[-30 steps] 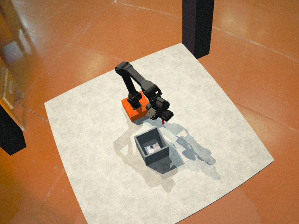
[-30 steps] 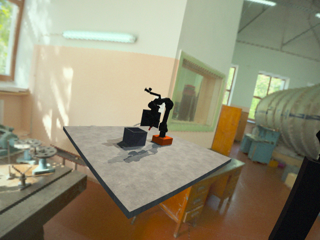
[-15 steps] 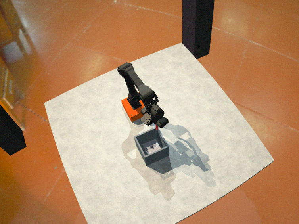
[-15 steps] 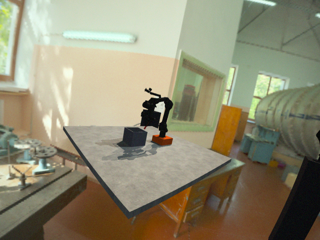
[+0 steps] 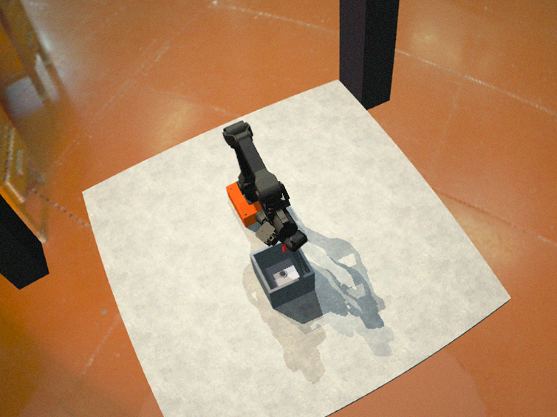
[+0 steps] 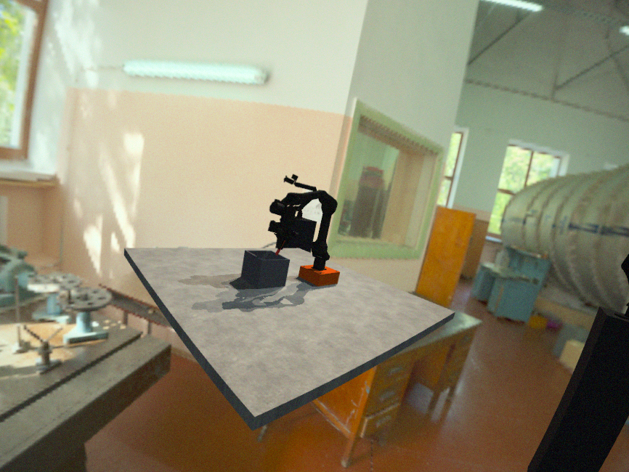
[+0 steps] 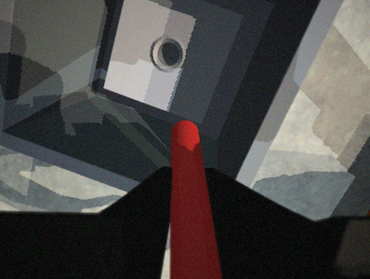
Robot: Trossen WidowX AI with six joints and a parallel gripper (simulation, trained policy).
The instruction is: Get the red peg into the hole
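My gripper tip is now 13 cm above the light plate, 4 cm to the left of it and 4 cm short of it. From my gripper tip the other things lie so: red peg: 1 cm above.
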